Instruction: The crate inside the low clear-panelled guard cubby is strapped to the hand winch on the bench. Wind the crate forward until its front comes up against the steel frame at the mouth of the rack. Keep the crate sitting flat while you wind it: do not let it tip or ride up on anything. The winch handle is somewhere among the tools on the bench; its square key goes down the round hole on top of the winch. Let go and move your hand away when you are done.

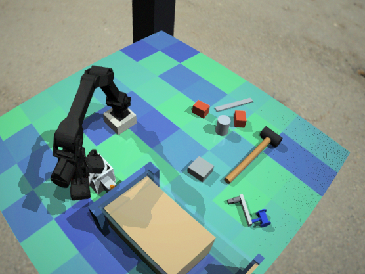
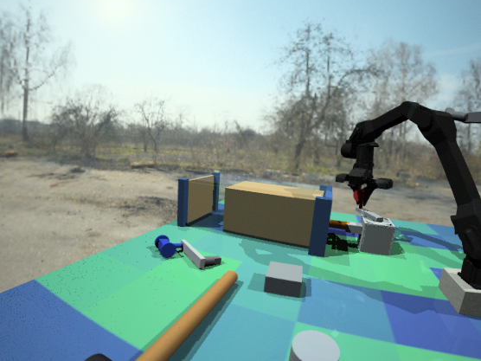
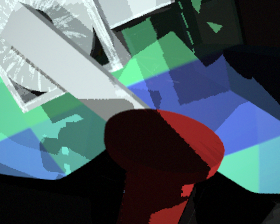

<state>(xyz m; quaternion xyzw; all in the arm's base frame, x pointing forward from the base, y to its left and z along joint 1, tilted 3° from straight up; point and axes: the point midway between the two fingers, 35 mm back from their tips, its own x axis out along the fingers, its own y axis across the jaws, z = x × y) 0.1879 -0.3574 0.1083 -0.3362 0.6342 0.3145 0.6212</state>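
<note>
Now: the red knob 20 mm above my gripper tip. The rest, counted from my gripper tip: grey winch (50 mm behind, 90 mm to the left, 80 mm below); red-knobbed crank (10 mm behind, 40 mm to the left, 10 mm below); blue frame (120 mm ahead, 80 mm to the left, 10 mm below).
</note>
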